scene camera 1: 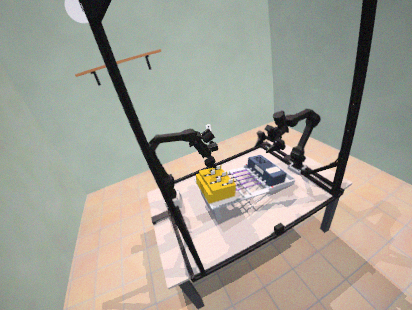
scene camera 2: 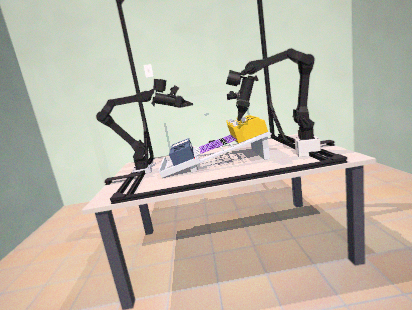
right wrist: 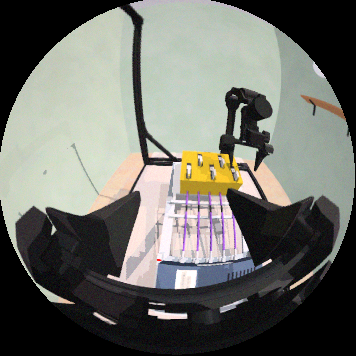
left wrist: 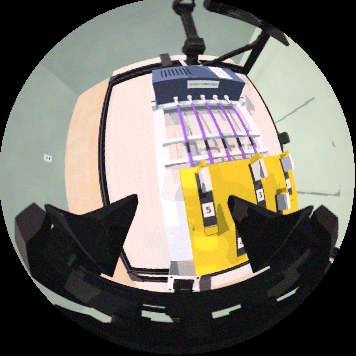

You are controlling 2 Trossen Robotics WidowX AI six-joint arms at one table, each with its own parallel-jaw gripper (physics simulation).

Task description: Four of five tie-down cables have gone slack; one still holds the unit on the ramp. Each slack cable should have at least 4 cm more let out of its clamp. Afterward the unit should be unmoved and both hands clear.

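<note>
The dark blue unit (scene camera 1: 267, 171) (scene camera 2: 181, 152) (left wrist: 200, 86) sits at the low end of the white ramp (left wrist: 176, 237). Purple cables (left wrist: 184, 125) (right wrist: 186, 220) run from it to the yellow clamp block (scene camera 1: 217, 192) (scene camera 2: 251, 131) (right wrist: 207, 187) at the high end. Clamp lever 5 (left wrist: 204, 179) and lever 3 (left wrist: 258, 169) show in the left wrist view; label 4 is partly hidden by a finger. My left gripper (left wrist: 183, 199) (right wrist: 243, 168) is open and empty above the block, with clamp 5 seen between its fingers. My right gripper (right wrist: 184, 194) (scene camera 2: 191, 104) is open and empty, raised near the unit's end.
White crossbars (left wrist: 187, 140) span the ramp under the cables. A black frame rail (scene camera 2: 230, 181) runs along the table's edge, and black posts (scene camera 1: 120, 85) rise from it. The white tabletop (left wrist: 132, 150) extends beside the ramp.
</note>
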